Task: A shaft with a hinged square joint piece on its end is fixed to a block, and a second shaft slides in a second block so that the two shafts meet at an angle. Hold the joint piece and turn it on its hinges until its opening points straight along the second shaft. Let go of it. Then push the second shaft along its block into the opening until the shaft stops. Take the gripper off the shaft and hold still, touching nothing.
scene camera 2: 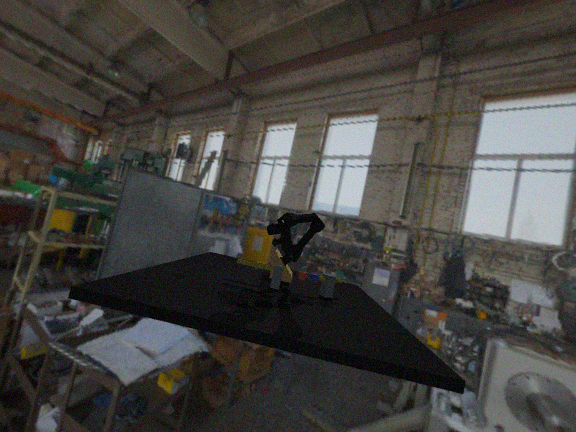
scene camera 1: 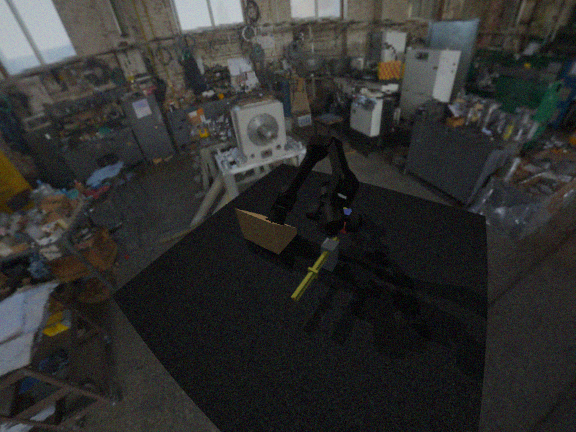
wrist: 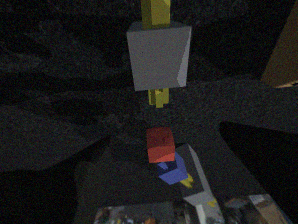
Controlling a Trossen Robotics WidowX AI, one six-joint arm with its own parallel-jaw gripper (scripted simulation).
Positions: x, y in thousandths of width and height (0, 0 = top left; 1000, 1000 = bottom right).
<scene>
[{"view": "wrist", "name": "gripper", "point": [559, 596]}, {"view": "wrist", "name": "red square joint piece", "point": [539, 645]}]
</scene>
